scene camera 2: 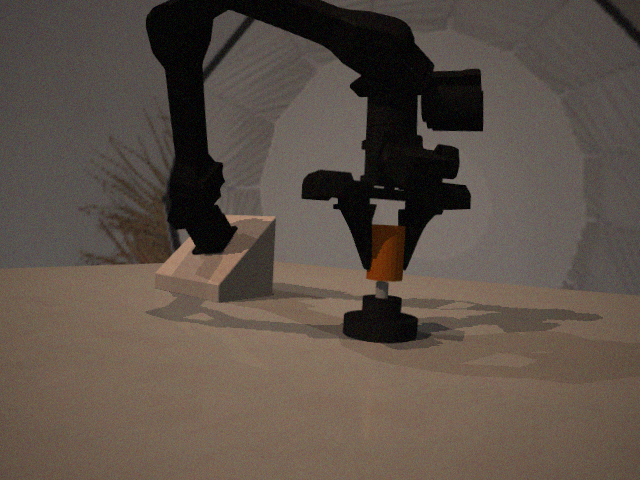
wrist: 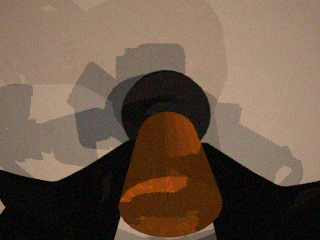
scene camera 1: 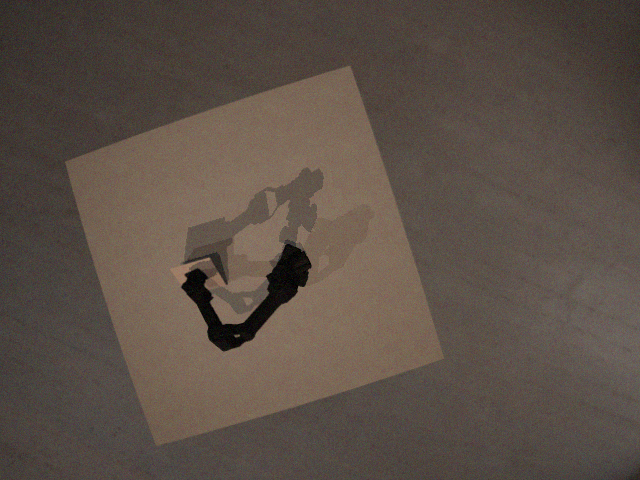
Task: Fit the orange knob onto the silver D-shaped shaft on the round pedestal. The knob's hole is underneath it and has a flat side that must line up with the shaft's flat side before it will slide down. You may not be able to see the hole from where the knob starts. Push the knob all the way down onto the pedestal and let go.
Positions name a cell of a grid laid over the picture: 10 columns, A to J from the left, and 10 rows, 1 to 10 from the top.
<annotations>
orange knob: scene camera 2 G6; wrist F8
</annotations>
